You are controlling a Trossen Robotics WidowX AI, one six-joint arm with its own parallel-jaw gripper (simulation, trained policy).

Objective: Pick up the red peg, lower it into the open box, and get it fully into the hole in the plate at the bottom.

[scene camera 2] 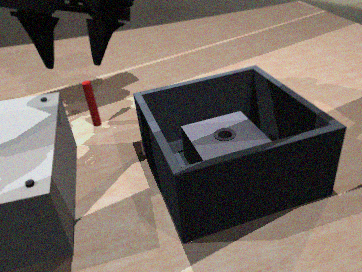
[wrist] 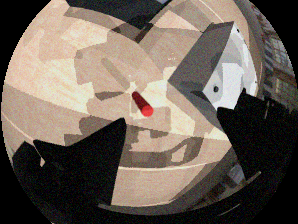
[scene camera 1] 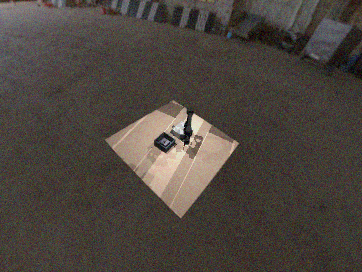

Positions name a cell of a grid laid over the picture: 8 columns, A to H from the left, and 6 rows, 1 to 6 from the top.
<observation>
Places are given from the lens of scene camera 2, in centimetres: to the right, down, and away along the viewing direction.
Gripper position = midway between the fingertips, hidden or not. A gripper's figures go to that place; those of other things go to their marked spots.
my gripper (scene camera 2: B2): -16, -11, 53
grey plate (scene camera 2: E4): 3, 1, 43
dark box (scene camera 2: G4): 13, 3, 37
</observation>
